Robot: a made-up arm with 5 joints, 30 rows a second.
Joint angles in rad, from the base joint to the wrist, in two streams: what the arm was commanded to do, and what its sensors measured. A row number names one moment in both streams.
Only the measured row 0 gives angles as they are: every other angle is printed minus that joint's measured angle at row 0.
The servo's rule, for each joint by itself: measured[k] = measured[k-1] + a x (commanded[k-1-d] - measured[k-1]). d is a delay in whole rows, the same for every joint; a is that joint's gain. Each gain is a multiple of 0.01, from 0.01 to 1. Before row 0 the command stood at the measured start. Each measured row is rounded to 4 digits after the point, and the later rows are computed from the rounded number. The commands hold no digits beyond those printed.
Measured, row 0:
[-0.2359 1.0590 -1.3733 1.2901 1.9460]
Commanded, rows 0 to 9:
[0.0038 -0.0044 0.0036 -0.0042 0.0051]
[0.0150 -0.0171 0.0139 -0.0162 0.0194]
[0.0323 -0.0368 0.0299 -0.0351 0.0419]
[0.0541 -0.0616 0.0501 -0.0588 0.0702]
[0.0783 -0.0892 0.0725 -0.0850 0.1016]
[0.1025 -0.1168 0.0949 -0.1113 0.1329]
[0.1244 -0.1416 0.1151 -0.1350 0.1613]
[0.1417 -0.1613 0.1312 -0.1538 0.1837]
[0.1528 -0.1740 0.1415 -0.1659 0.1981]
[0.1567 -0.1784 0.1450 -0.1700 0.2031]
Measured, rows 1 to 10:
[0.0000 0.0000 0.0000 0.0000 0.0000]
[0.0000 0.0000 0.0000 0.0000 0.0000]
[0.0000 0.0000 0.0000 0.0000 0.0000]
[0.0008 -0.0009 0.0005 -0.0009 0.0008]
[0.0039 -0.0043 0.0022 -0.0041 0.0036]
[0.0101 -0.0111 0.0058 -0.0106 0.0093]
[0.0198 -0.0217 0.0116 -0.0207 0.0184]
[0.0327 -0.0359 0.0195 -0.0342 0.0309]
[0.0481 -0.0529 0.0293 -0.0504 0.0462]
[0.0649 -0.0715 0.0405 -0.0682 0.0635]
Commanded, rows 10 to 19:
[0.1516 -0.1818 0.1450 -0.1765 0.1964]
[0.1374 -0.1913 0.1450 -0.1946 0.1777]
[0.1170 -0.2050 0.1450 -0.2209 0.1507]
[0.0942 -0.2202 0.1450 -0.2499 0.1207]
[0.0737 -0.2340 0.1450 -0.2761 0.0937]
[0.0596 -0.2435 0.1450 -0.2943 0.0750]
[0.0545 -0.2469 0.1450 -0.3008 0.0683]
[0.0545 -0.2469 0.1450 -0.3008 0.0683]
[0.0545 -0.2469 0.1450 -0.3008 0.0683]
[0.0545 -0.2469 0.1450 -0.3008 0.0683]
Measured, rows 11 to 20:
[0.0818 -0.0904 0.0523 -0.0862 0.0815]
[0.0974 -0.1080 0.0639 -0.1029 0.0990]
[0.1104 -0.1228 0.0744 -0.1170 0.1146]
[0.1195 -0.1352 0.0836 -0.1295 0.1269]
[0.1234 -0.1470 0.0916 -0.1432 0.1345]
[0.1220 -0.1592 0.0985 -0.1595 0.1369]
[0.1159 -0.1720 0.1045 -0.1785 0.1345]
[0.1066 -0.1850 0.1098 -0.1990 0.1284]
[0.0963 -0.1973 0.1144 -0.2190 0.1204]
[0.0871 -0.2077 0.1184 -0.2362 0.1126]

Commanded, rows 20 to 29:
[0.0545 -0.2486 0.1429 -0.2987 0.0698]
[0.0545 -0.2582 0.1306 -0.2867 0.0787]
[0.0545 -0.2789 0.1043 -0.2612 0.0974]
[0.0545 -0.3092 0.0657 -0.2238 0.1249]
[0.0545 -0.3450 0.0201 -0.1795 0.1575]
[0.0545 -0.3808 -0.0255 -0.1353 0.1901]
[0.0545 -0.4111 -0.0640 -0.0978 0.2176]
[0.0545 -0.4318 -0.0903 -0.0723 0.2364]
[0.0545 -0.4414 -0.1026 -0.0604 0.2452]
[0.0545 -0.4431 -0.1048 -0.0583 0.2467]
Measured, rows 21 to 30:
[0.0799 -0.2159 0.1219 -0.2498 0.1060]
[0.0743 -0.2224 0.1249 -0.2605 0.1003]
[0.0699 -0.2275 0.1275 -0.2690 0.0955]
[0.0665 -0.2319 0.1295 -0.2752 0.0916]
[0.0639 -0.2374 0.1296 -0.2776 0.0897]
[0.0618 -0.2461 0.1263 -0.2742 0.0909]
[0.0602 -0.2594 0.1184 -0.2636 0.0960]
[0.0589 -0.2774 0.1056 -0.2459 0.1052]
[0.0579 -0.2991 0.0886 -0.2227 0.1179]
[0.0572 -0.3226 0.0688 -0.1965 0.1329]

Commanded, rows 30 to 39:
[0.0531 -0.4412 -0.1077 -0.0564 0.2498]
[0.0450 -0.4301 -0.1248 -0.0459 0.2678]
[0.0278 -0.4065 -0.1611 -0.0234 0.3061]
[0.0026 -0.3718 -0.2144 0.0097 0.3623]
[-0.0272 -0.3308 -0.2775 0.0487 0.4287]
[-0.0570 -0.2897 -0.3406 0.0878 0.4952]
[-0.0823 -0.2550 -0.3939 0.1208 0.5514]
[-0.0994 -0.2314 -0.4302 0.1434 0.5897]
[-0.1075 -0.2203 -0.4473 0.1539 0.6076]
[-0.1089 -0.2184 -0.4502 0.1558 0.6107]
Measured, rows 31 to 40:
[0.0566 -0.3455 0.0481 -0.1704 0.1484]
[0.0561 -0.3656 0.0285 -0.1473 0.1629]
[0.0557 -0.3819 0.0112 -0.1286 0.1755]
[0.0551 -0.3944 -0.0043 -0.1134 0.1866]
[0.0529 -0.4019 -0.0200 -0.0992 0.1988]
[0.0474 -0.4029 -0.0383 -0.0833 0.2149]
[0.0375 -0.3964 -0.0612 -0.0638 0.2370]
[0.0233 -0.3826 -0.0893 -0.0402 0.2658]
[0.0056 -0.3631 -0.1220 -0.0133 0.3002]
[-0.0137 -0.3404 -0.1573 0.0149 0.3379]

